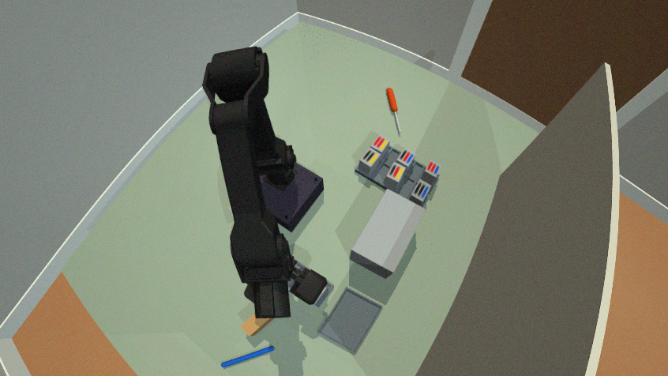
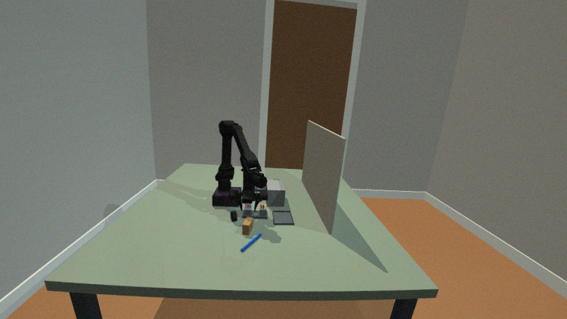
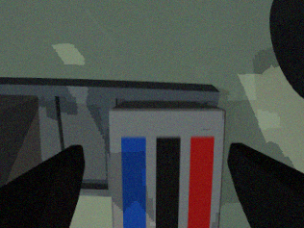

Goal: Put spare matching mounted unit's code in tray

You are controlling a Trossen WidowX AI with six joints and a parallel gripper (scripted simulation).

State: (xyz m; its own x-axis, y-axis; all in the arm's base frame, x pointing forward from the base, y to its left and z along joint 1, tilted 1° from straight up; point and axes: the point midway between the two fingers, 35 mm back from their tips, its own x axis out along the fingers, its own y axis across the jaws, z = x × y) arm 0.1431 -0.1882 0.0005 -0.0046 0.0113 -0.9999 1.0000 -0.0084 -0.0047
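My gripper tip is now 18 cm short of the grey tray, 3 cm above it and 2 cm to the left of it. From my gripper tip the other things lie so: yellow-striped spare 7 cm ahead, 1 cm above; then blue pen 22 cm to the right, 3 cm below, 2 cm ahead; then grey mounted unit 20 cm to the left, 15 cm ahead, 2 cm above.
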